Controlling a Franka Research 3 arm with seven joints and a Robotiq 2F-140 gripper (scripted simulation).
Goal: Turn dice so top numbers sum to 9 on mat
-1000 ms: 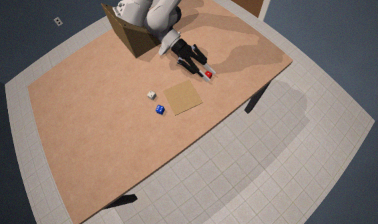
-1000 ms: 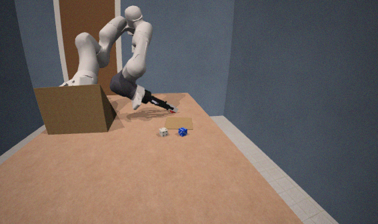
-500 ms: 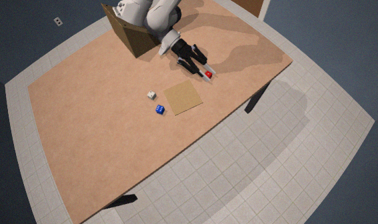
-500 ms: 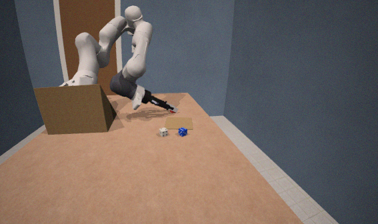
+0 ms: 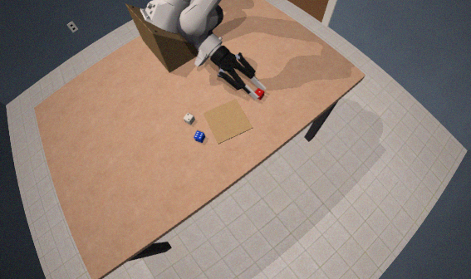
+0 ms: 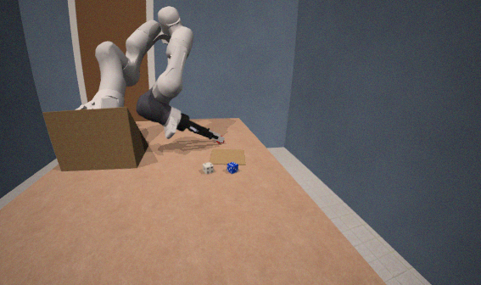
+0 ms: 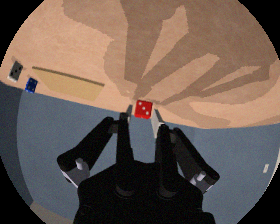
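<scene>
Right now my hand is 20 mm short of the red die, 20 mm above it and 10 mm to the right of it. Also, from my hand: white die 270 mm to the right, 50 mm behind, 20 mm below; then blue die 280 mm to the right, 30 mm ahead, 20 mm below; then tan mat 160 mm to the right, 30 mm below, 30 mm ahead.
</scene>
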